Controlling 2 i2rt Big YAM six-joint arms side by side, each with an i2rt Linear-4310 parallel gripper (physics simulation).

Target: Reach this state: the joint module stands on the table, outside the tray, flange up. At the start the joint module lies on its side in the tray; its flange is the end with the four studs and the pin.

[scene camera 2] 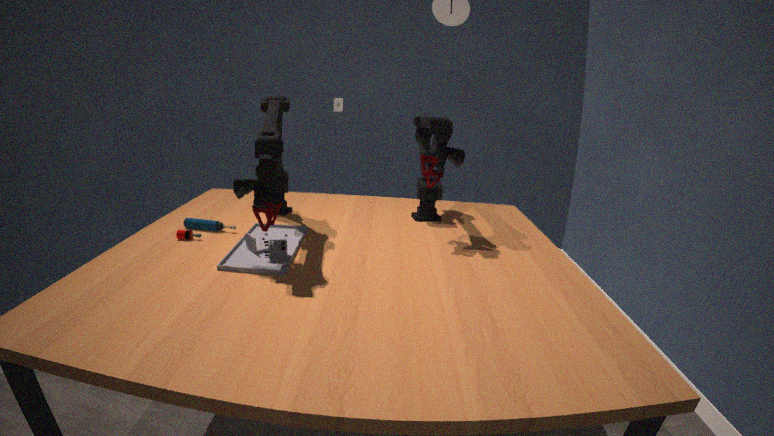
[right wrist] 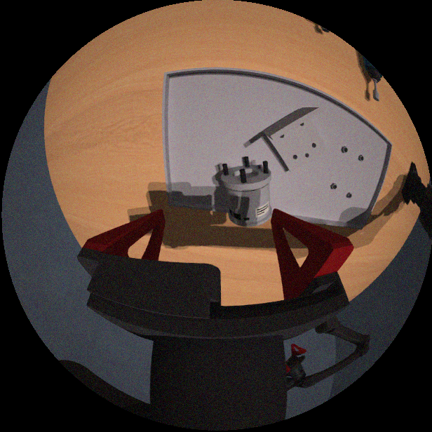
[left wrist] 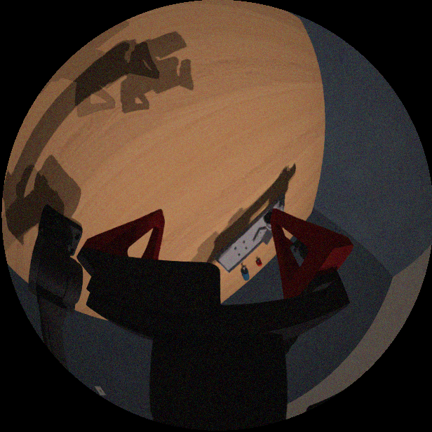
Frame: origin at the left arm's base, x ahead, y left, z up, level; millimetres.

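Where they show: left gripper, between the fingertips: (scene camera 2: 426,182); right gripper, between the fingertips: (scene camera 2: 268,228); left arm's base, origin of its link: (scene camera 2: 426,218).
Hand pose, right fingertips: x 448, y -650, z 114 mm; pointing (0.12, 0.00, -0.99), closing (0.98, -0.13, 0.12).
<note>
Things, the pixels of their centre, and the offset from my right fingertips.
- grey joint module, middle of its body: (scene camera 2: 275,248) dx -27, dy +18, dz -79 mm
- grey tray, middle of its body: (scene camera 2: 267,245) dx -123, dy -18, dz -106 mm
- blue screwdriver, middle of its body: (scene camera 2: 209,225) dx -313, dy -276, dz -94 mm
- short red tool, middle of its body: (scene camera 2: 189,235) dx -208, dy -332, dz -97 mm
The grey joint module (scene camera 2: 277,250) (right wrist: 248,200) lies on its side in the grey tray (scene camera 2: 246,270) (right wrist: 166,125), close to one long edge. Its flange with black studs points to the left in scene camera 2 and away from the gripper in the right wrist view. My right gripper (scene camera 2: 265,228) (right wrist: 217,214) is open and empty, above the tray, and the module shows beyond its fingertips, nearer the right-hand one in its wrist view. My left gripper (scene camera 2: 431,185) (left wrist: 217,214) is open and empty, high over the table on the right of scene camera 2, far from the module.
A thin-walled grey bracket (right wrist: 297,142) and several small screws (right wrist: 344,149) are in the tray. A blue screwdriver (scene camera 2: 203,224) (left wrist: 245,273) and a short red tool (scene camera 2: 184,235) (left wrist: 258,261) lie left of the tray in scene camera 2.
</note>
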